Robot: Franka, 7 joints.
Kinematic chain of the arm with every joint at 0, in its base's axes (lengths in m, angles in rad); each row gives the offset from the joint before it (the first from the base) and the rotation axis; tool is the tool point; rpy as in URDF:
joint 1: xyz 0 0 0.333 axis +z
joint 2: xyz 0 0 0 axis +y
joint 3: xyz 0 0 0.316 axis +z
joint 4: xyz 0.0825 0 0 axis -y
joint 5: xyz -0.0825 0 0.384 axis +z
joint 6: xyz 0 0 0 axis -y
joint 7: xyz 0.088 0 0 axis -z
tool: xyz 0 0 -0.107 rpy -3.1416 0 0
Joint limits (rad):
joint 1: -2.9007..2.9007
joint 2: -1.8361..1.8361
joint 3: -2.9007..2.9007
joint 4: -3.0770..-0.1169
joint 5: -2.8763..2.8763
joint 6: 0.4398..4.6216
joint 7: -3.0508..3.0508
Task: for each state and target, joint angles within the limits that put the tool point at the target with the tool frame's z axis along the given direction. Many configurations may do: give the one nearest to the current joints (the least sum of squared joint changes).
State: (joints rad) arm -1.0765 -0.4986 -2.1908 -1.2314 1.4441 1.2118 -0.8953
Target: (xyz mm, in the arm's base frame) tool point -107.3 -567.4 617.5 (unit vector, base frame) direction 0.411 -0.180 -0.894
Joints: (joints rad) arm -0.5482 0.5379 -1.7067 -1.5336 0.9965 1.3759 -0.8953
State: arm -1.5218 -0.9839 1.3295 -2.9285 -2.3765 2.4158 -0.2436
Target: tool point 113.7 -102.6 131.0 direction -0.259 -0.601 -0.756
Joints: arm -2.1229 -0.6693 1.7468 -3.0770 -1.9539 3.0825 -0.2436
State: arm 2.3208 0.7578 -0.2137 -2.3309 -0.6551 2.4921 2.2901
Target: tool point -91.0 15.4 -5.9 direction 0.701 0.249 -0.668
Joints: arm 2.7102 0.8395 0.0234 -2.8556 -1.3566 2.5774 2.2901
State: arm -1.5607 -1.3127 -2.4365 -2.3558 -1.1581 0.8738 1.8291
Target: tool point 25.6 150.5 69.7 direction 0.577 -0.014 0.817
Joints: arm -1.6335 -1.1617 -2.9007 -2.4538 -0.7134 0.6256 1.8291
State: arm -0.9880 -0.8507 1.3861 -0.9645 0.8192 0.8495 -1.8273
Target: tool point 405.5 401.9 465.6 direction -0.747 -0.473 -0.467
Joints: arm -1.6960 -0.9193 1.8496 -1.1100 0.5341 0.4398 -1.8273
